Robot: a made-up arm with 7 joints. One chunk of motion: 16 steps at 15 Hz.
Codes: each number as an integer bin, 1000 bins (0 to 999) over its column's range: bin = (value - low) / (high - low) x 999, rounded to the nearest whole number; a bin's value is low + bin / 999 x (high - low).
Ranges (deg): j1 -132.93..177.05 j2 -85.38..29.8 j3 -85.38..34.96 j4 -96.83..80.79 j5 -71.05..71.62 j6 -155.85..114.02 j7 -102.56..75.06
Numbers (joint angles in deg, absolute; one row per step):
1: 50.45 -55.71 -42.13 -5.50 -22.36 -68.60 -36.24
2: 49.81 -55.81 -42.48 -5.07 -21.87 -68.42 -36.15
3: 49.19 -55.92 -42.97 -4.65 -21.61 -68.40 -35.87
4: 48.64 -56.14 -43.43 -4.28 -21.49 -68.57 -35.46
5: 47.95 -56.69 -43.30 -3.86 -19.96 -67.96 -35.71
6: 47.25 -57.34 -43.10 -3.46 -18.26 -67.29 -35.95
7: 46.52 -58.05 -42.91 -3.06 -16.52 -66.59 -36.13
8: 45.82 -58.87 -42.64 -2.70 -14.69 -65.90 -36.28
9: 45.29 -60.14 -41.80 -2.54 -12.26 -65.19 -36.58
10: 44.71 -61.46 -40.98 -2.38 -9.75 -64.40 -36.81
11: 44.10 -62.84 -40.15 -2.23 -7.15 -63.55 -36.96
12: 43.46 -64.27 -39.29 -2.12 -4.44 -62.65 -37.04
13: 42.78 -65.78 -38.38 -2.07 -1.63 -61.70 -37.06
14: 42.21 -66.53 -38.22 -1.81 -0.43 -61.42 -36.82
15: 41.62 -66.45 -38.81 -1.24 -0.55 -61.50 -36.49
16: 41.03 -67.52 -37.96 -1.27 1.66 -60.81 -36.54
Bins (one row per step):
1: 591 257 359 514 341 323 373
2: 589 256 356 516 344 324 374
3: 587 256 352 518 346 324 375
4: 585 254 348 521 347 323 377
5: 583 249 349 523 358 325 376
6: 581 243 351 525 370 328 375
7: 578 237 353 527 382 330 374
8: 576 230 355 529 395 333 373
9: 574 219 362 530 412 336 371
10: 572 207 369 531 429 339 370
11: 571 195 375 532 447 342 369
12: 568 183 383 533 466 345 369
13: 566 170 390 533 486 349 368
14: 564 163 391 534 494 350 370
15: 563 164 387 538 494 349 372
16: 561 155 394 537 509 352 371

